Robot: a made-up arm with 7 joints. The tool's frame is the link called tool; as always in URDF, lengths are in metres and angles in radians. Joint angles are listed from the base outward. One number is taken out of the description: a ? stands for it. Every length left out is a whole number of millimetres.
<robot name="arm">
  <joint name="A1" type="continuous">
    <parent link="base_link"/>
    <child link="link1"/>
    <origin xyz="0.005 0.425 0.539" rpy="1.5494 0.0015 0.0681"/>
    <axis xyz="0 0 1"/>
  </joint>
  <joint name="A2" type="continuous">
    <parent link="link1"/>
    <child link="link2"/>
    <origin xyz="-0.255 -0.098 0" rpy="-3.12 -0.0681 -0.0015"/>
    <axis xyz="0 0 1"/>
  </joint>
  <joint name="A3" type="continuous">
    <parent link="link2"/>
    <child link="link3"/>
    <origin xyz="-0.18 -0.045 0" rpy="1.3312 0.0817 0.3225"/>
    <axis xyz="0 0 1"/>
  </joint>
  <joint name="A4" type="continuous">
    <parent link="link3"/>
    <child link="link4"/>
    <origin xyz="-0.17 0.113 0" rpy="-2.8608 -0.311 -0.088"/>
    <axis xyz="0 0 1"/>
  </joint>
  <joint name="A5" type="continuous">
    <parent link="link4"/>
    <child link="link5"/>
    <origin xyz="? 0.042 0" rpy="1.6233 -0.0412 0.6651"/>
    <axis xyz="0 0 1"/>
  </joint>
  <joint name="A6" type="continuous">
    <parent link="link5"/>
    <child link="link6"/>
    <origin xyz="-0.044 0.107 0" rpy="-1.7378 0.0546 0.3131"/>
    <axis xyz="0 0 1"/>
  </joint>
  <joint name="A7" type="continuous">
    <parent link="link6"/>
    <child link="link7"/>
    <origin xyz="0.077 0.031 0" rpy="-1.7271 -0.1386 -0.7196"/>
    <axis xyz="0 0 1"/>
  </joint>
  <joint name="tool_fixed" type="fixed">
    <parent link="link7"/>
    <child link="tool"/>
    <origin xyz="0.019 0.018 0" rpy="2.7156 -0.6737 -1.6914"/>
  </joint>
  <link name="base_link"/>
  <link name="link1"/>
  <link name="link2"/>
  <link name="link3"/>
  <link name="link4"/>
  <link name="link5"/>
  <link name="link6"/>
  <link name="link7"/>
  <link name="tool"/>
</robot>
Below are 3 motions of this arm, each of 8 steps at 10 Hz.
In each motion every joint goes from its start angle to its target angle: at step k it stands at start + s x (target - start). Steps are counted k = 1, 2, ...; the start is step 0. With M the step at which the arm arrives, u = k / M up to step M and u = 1 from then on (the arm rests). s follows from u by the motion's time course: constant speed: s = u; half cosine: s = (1 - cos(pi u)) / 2; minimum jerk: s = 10 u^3 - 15 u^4 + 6 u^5.
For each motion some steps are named. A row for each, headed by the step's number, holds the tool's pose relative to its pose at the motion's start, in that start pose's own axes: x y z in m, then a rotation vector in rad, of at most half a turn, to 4 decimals.
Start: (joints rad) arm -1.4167 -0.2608 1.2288 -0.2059 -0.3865 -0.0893 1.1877
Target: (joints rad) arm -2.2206 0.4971 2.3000 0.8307 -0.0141 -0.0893 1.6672
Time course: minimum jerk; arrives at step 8
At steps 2, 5, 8:
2: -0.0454 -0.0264 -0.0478 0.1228 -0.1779 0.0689
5: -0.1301 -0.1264 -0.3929 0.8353 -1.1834 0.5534
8: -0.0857 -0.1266 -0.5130 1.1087 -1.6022 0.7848

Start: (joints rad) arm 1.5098 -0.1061 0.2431 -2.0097 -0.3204 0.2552 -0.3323
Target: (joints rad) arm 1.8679 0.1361 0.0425 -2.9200 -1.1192 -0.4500 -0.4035
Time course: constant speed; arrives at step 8
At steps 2, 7, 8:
2: -0.0118 -0.0411 -0.0318 -0.0108 0.3633 -0.1229
7: -0.0560 -0.1161 -0.0440 -0.0420 1.2490 -0.4278
8: -0.0611 -0.1255 -0.0363 -0.0383 1.4166 -0.4920

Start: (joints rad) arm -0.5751 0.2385 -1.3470 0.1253 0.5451 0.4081 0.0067
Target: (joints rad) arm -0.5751 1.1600 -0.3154 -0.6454 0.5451 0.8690 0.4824
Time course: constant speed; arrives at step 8
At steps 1, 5, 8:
1: 0.0021 0.0552 -0.0530 0.0027 0.2336 0.1128
5: -0.1675 0.2428 -0.2167 -0.1656 1.1247 0.5364
8: -0.3907 0.2721 -0.2305 -0.5739 1.6367 0.8031

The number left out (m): -0.064
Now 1 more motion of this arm.
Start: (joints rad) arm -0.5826 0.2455 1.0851 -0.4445 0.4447 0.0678 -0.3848
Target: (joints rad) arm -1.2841 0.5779 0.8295 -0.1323 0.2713 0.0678 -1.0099
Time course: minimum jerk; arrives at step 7
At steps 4, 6, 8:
4: -0.2492 0.1806 0.1954 -0.5890 -0.4957 -0.1896
6: -0.3592 0.3446 0.2402 -0.9988 -0.7241 -0.2457
8: -0.3656 0.3567 0.2414 -1.0285 -0.7379 -0.2483

